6 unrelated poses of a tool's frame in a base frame.
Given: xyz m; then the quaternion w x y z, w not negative.
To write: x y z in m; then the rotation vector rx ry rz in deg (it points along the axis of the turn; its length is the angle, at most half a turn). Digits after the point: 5 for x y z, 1 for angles.
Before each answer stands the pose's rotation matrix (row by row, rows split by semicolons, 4 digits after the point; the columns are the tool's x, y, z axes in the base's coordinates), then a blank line. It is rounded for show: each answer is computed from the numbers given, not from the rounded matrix.
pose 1, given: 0.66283, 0.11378, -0.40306, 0.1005, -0.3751, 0.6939, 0.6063
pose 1, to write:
-0.6984 -0.6425 -0.3154; -0.3987 -0.0167 0.9169; -0.5944 0.7661 -0.2445

0.66283, 0.11378, -0.40306, -63.5, 117.5, 102.7
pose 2, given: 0.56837, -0.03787, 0.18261, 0.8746, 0.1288, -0.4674, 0.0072
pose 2, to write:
0.5630 -0.1330 -0.8157; -0.1078 0.9667 -0.2320; 0.8194 0.2186 0.5299

0.56837, -0.03787, 0.18261, 15.4, -55.9, 0.9
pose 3, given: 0.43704, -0.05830, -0.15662, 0.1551, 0.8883, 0.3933, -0.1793
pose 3, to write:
0.6263 0.7544 -0.1965; 0.6431 -0.6425 -0.4166; -0.4406 0.1345 -0.8876

0.43704, -0.05830, -0.15662, 145.8, 64.6, -29.4
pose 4, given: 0.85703, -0.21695, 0.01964, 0.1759, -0.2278, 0.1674, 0.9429
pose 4, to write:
-0.8343 -0.4080 -0.3707; 0.2555 -0.8821 0.3959; -0.4885 0.2356 0.8402

0.85703, -0.21695, 0.01964, -37.0, 27.2, 153.0
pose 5, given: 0.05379, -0.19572, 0.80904, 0.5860, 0.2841, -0.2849, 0.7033
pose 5, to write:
-0.1517 -0.9862 0.0657; 0.6624 -0.1508 -0.7338; 0.7336 -0.0678 0.6762

0.05379, -0.19572, 0.80904, 38.0, -38.1, 94.0
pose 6, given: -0.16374, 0.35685, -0.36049, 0.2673, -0.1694, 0.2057, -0.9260
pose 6, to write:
-0.7997 0.4254 0.4237; -0.5648 -0.7725 -0.2904; 0.2038 -0.4715 0.8580

-0.16374, 0.35685, -0.36049, -26.2, 31.8, -143.2
